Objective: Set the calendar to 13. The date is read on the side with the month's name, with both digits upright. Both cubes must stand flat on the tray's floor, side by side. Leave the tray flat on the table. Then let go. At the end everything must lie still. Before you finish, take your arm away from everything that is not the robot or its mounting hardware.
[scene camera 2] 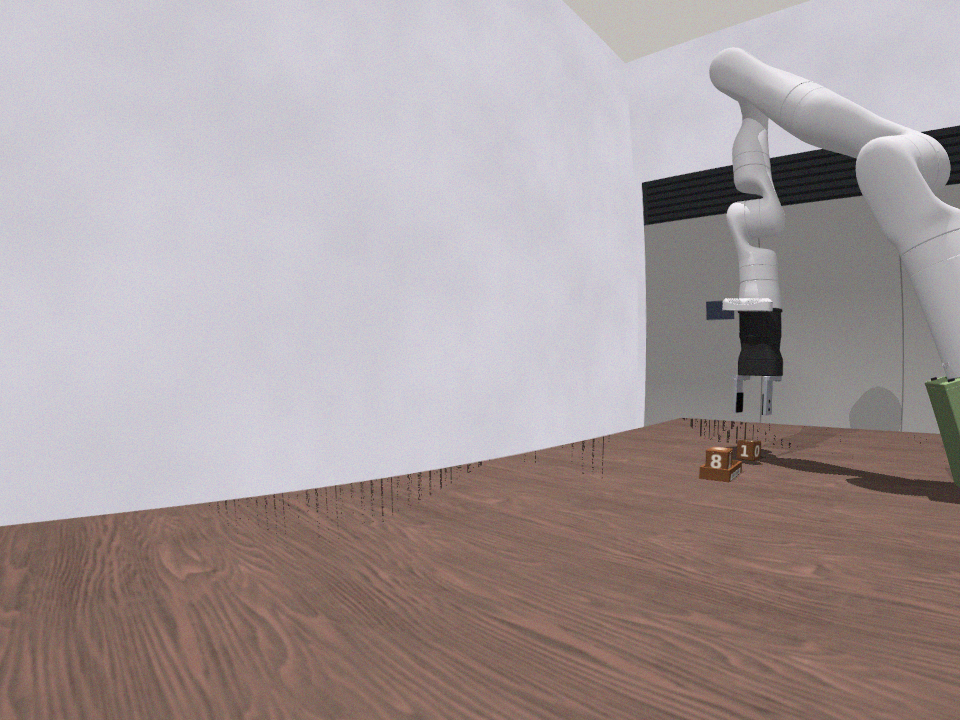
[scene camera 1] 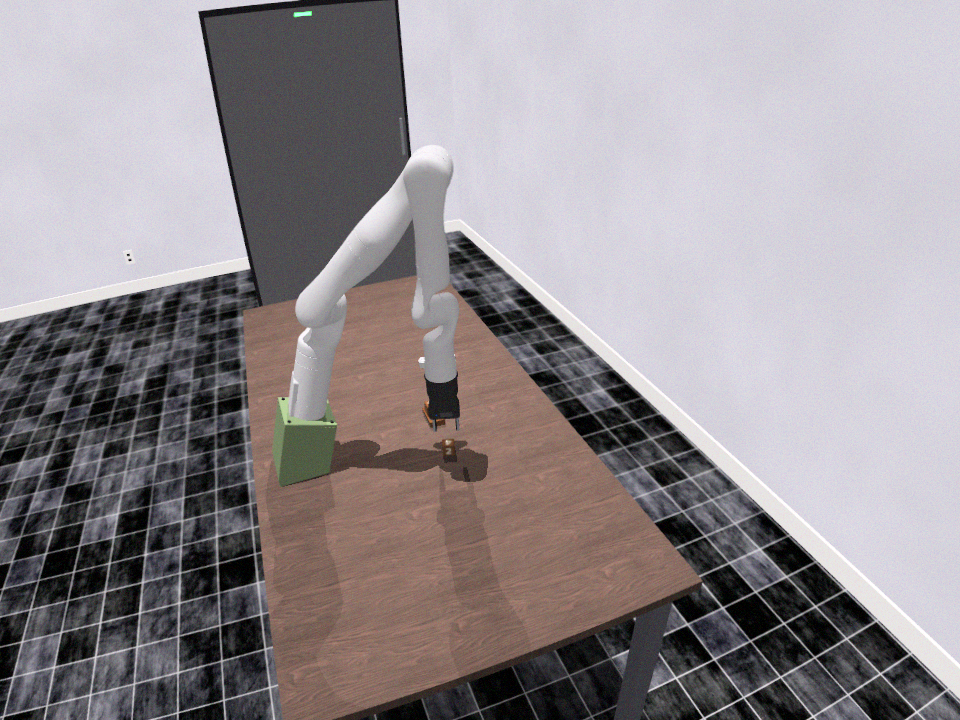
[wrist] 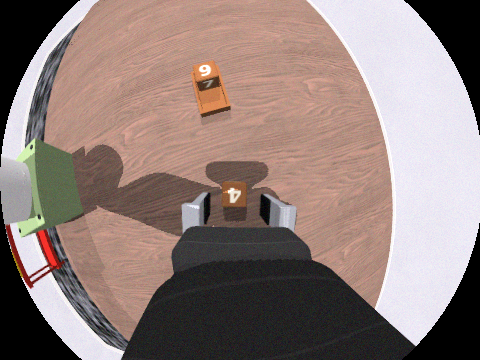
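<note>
Through scene camera 2 I see my gripper (scene camera 2: 752, 413). Scene camera 1 gives me my gripper (scene camera 1: 446, 428) as well. In the wrist view there is a calendar tray (wrist: 213, 100), and my gripper (wrist: 235, 204) shows there with it.
</note>
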